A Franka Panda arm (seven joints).
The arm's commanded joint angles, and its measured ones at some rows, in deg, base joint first. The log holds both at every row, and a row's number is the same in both.
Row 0, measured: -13.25 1.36 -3.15 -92.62 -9.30 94.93 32.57
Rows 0 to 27, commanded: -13.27 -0.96 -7.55 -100.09 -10.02 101.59 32.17; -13.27 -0.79 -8.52 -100.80 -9.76 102.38 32.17; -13.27 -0.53 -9.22 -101.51 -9.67 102.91 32.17; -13.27 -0.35 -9.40 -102.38 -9.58 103.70 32.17; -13.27 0.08 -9.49 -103.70 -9.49 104.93 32.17; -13.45 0.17 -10.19 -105.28 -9.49 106.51 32.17; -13.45 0.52 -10.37 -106.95 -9.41 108.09 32.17; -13.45 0.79 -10.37 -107.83 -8.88 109.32 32.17; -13.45 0.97 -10.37 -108.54 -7.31 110.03 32.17; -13.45 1.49 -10.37 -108.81 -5.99 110.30 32.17; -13.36 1.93 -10.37 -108.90 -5.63 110.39 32.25; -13.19 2.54 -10.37 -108.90 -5.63 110.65 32.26; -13.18 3.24 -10.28 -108.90 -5.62 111.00 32.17; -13.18 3.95 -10.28 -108.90 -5.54 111.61 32.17; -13.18 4.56 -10.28 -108.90 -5.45 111.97 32.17; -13.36 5.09 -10.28 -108.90 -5.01 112.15 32.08; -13.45 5.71 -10.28 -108.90 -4.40 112.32 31.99; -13.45 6.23 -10.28 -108.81 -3.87 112.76 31.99; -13.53 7.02 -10.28 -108.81 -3.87 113.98 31.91; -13.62 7.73 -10.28 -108.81 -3.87 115.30 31.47; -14.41 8.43 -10.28 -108.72 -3.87 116.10 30.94; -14.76 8.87 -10.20 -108.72 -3.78 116.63 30.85; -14.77 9.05 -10.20 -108.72 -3.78 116.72 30.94; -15.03 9.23 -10.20 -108.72 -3.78 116.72 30.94; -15.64 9.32 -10.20 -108.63 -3.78 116.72 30.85; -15.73 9.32 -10.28 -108.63 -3.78 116.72 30.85; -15.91 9.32 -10.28 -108.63 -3.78 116.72 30.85; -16.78 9.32 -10.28 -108.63 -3.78 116.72 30.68
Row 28, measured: -15.01 9.21 -10.64 -108.84 -5.10 115.93 32.37
